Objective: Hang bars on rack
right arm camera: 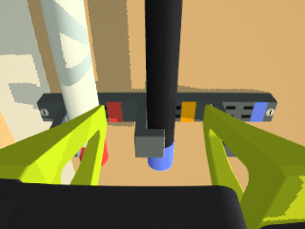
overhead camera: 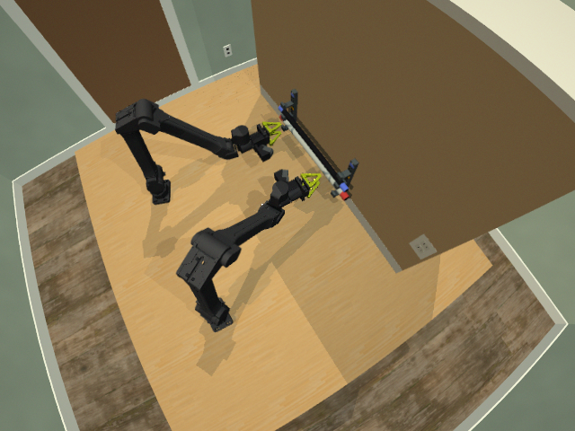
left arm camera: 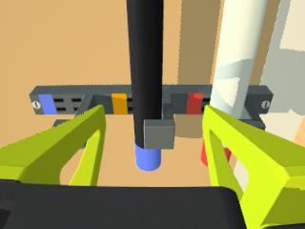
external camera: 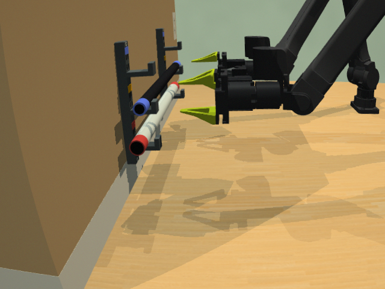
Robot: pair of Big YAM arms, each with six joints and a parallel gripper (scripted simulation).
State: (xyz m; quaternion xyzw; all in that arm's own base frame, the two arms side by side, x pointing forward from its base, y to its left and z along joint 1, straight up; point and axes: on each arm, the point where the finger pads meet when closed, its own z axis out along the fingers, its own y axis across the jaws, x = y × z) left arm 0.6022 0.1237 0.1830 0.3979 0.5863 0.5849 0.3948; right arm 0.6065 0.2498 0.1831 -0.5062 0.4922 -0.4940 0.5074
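My left hand is 70 mm short of the black bar, 150 mm to the left of it and 10 mm below it. The rest, counted from my left hand: grey baseboard 120 mm ahead, 180 mm to the right, 150 mm below; brown wall 270 mm ahead, 180 mm to the right, 270 mm above.
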